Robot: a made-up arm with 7 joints.
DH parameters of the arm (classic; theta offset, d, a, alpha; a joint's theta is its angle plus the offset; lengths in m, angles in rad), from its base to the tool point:
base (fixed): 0 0.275 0.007 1.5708
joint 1: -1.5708 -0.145 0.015 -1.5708
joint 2: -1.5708 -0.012 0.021 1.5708
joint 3: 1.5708 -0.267 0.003 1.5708
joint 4: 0 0.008 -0.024 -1.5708
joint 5: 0 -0.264 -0.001 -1.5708
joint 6: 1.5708 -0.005 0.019 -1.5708
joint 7: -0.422 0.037 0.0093 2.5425
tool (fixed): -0.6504 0.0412 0 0
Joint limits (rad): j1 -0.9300..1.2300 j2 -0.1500..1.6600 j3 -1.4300..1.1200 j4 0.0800..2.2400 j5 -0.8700..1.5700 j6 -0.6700..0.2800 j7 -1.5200..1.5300
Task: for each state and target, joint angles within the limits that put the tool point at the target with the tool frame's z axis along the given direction. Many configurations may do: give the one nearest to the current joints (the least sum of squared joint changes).
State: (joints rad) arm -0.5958 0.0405 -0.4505 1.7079 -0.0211 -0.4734 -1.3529
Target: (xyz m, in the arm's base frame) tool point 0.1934 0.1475 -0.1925 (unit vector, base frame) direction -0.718 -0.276 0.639
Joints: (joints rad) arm 0.0458 0.2094 -0.3431 0.9192 -0.5281 -0.6357 -1.5200
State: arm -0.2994 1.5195 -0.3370 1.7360 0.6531 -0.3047 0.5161
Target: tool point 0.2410 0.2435 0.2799 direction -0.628 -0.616 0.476
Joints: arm -0.0119 1.6600 0.1065 2.2400 0.0364 -0.2282 0.5883
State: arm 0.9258 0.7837 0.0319 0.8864 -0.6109 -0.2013 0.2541
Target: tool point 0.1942 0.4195 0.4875 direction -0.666 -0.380 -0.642
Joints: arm 1.2300 1.2199 0.0765 1.5545 -0.2081 -0.6700 -0.3263
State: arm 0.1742 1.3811 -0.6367 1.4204 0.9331 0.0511 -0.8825
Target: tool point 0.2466 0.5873 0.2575 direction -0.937 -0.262 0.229
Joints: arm 0.6931 1.3719 -0.1808 0.9012 1.2845 -0.4377 -0.6464
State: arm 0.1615 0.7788 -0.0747 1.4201 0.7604 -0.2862 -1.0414
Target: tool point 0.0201 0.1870 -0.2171 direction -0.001 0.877 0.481
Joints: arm -0.3922 0.2799 -0.2367 1.0757 1.2633 0.0390 -0.5877
